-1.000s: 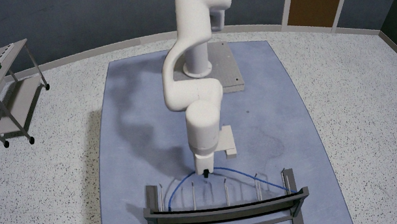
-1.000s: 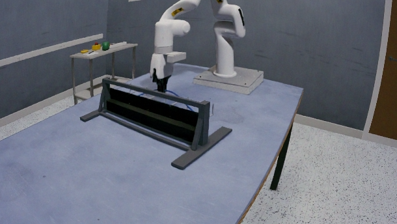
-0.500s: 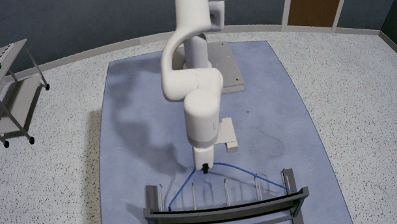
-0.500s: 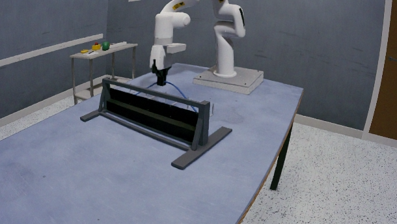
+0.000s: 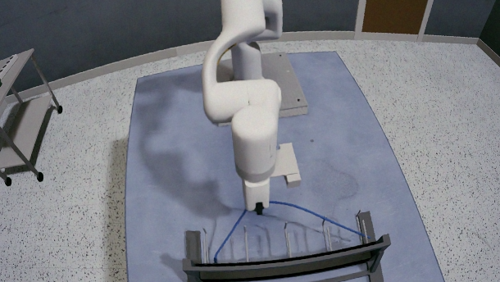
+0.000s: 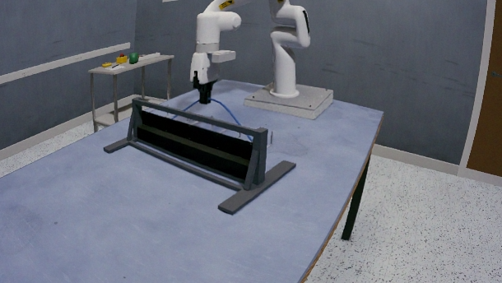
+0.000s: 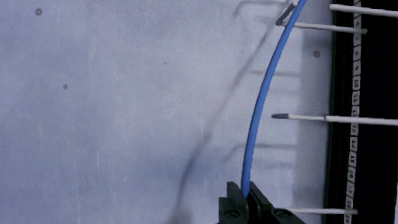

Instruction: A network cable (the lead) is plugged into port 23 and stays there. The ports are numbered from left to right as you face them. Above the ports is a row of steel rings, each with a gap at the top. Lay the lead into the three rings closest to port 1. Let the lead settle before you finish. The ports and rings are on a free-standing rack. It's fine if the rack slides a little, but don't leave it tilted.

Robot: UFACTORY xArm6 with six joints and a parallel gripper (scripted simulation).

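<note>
Now: the rack 170 mm ahead of my hand, 40 mm to the left of it and 60 mm below it.
</note>
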